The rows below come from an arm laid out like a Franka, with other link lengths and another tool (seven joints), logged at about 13 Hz.
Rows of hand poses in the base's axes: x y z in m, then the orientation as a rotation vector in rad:
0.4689, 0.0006, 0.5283, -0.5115, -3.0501, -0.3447
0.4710, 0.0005, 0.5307, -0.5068, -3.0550, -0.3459
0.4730, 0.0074, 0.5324, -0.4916, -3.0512, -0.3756
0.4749, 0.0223, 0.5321, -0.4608, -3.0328, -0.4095
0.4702, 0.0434, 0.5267, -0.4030, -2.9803, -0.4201
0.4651, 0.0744, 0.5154, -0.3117, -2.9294, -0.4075
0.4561, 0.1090, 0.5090, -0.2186, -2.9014, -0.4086
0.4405, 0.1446, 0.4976, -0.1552, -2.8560, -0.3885
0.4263, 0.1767, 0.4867, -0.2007, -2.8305, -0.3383
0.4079, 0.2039, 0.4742, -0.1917, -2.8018, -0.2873
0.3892, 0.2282, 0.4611, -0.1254, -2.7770, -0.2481
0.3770, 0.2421, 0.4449, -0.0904, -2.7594, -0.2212
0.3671, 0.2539, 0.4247, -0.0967, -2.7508, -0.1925
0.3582, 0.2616, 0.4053, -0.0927, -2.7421, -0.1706
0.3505, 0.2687, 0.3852, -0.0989, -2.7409, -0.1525
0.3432, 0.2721, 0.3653, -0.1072, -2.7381, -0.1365
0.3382, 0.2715, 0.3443, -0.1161, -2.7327, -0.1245
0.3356, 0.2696, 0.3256, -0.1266, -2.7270, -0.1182
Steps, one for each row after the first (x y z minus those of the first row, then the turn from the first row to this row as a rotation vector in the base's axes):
0.0021, -0.0001, 0.0024, -0.0002, -0.0046, 0.0030
0.0041, 0.0068, 0.0041, 0.0193, -0.0061, 0.0122
0.0060, 0.0217, 0.0038, 0.0455, 0.0062, 0.0315
0.0013, 0.0428, -0.0016, 0.0670, 0.0576, 0.0699
-0.0038, 0.0738, -0.0129, 0.0747, 0.1133, 0.1326
-0.0128, 0.1084, -0.0193, 0.0850, 0.1411, 0.1968
-0.0284, 0.1440, -0.0307, 0.0849, 0.1889, 0.2433
-0.0426, 0.1761, -0.0416, 0.0572, 0.2259, 0.2148
-0.0610, 0.2033, -0.0541, 0.0302, 0.2649, 0.2240
-0.0797, 0.2276, -0.0672, 0.0106, 0.2958, 0.2732
-0.0919, 0.2415, -0.0834, -0.0033, 0.3170, 0.3000
-0.1018, 0.2533, -0.1036, -0.0213, 0.3312, 0.2968
-0.1107, 0.2610, -0.1230, -0.0346, 0.3435, 0.3008
-0.1184, 0.2681, -0.1431, -0.0471, 0.3482, 0.2968
-0.1257, 0.2715, -0.1630, -0.0578, 0.3540, 0.2914
-0.1307, 0.2709, -0.1840, -0.0652, 0.3616, 0.2856
-0.1333, 0.2690, -0.2027, -0.0686, 0.3685, 0.2785

